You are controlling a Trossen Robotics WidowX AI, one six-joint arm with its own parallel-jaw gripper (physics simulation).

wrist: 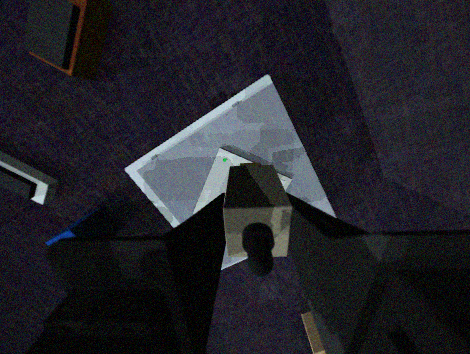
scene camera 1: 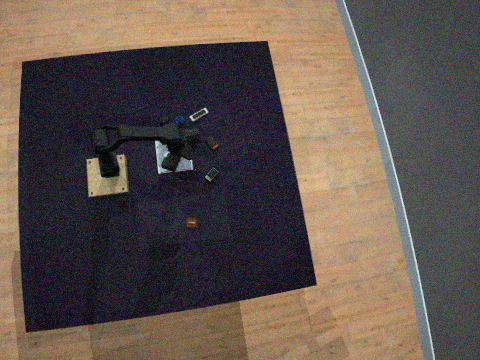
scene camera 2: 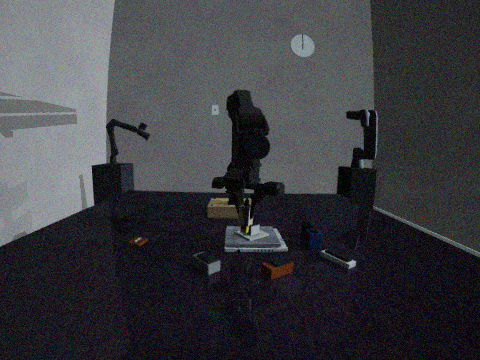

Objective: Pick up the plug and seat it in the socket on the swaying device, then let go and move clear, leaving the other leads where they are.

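My gripper [scene camera 2: 246, 220] [wrist: 253, 198] is shut on the beige plug [scene camera 2: 250, 216] [wrist: 257, 215], whose black cable end faces the wrist camera. The fingers press its two sides. The device is a pale grey slab [scene camera 1: 161, 165] [scene camera 2: 230, 241] [wrist: 195, 125] under the gripper; its upper plate rests over a white base. A small white socket piece [scene camera 2: 255, 230] [wrist: 212, 182] with a green light stands on the device. The plug is right over or at this piece. The fingers and plug hide the opening, so I cannot tell how deep the plug sits.
A blue block [scene camera 1: 180, 119] [scene camera 2: 314, 240] [wrist: 62, 236], a white holder [scene camera 1: 198, 114] [scene camera 2: 338, 259] [wrist: 41, 194], an orange box [scene camera 1: 214, 145] [scene camera 2: 278, 270] [wrist: 75, 45] and a grey box [scene camera 1: 212, 174] [scene camera 2: 212, 267] surround the device. A flat orange piece [scene camera 1: 192, 222] [scene camera 2: 138, 241] lies farther off.
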